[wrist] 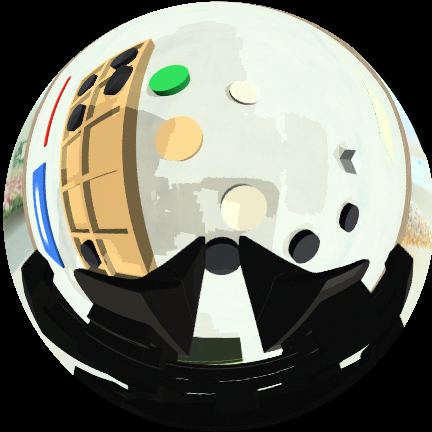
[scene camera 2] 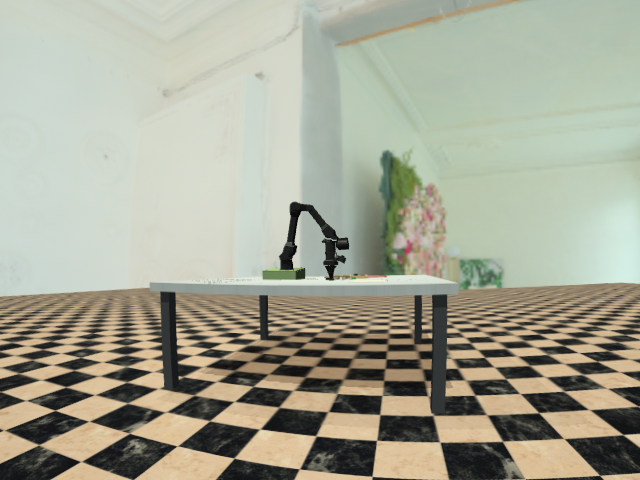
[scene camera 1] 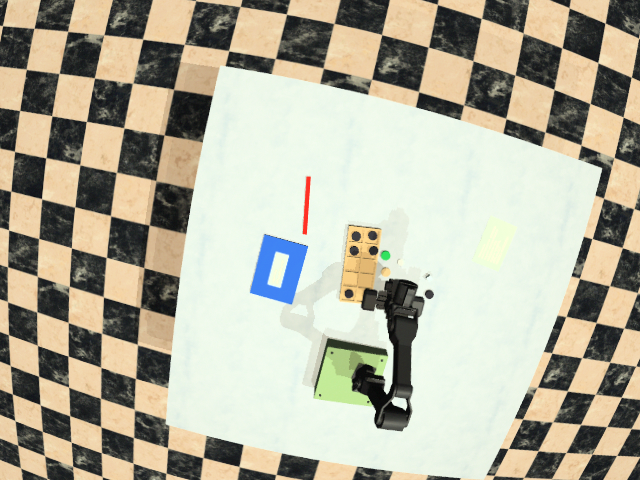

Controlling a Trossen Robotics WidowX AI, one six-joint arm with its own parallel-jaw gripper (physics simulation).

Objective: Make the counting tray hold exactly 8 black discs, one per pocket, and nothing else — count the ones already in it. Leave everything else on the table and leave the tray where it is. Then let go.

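The tan counting tray (scene camera 1: 352, 264) (wrist: 131, 185) has two columns of pockets. Black discs (scene camera 1: 356, 236) (wrist: 118, 80) fill the two far rows, and one black disc (scene camera 1: 348, 293) (wrist: 91, 253) sits in the left pocket of the nearest row. The pockets between are empty; the arm hides the nearest right pocket in scene camera 1. My gripper (wrist: 221, 241) (scene camera 2: 330, 277) is low at the table, right of the tray, shut on a black disc (wrist: 222, 260). Two loose black discs, one (wrist: 304, 246) nearer and one (wrist: 349, 217) farther, lie to its right.
A cream disc (wrist: 243, 207) lies just beyond the fingers. A tan disc (scene camera 1: 385, 271) (wrist: 179, 138) and a green disc (scene camera 1: 385, 255) (wrist: 169, 79) lie beside the tray, with a small whitish disc (wrist: 245, 92), grey angled piece (wrist: 349, 161), blue frame (scene camera 1: 259, 268), red strip (scene camera 1: 306, 205) and pale-yellow sheet (scene camera 1: 494, 242) around.
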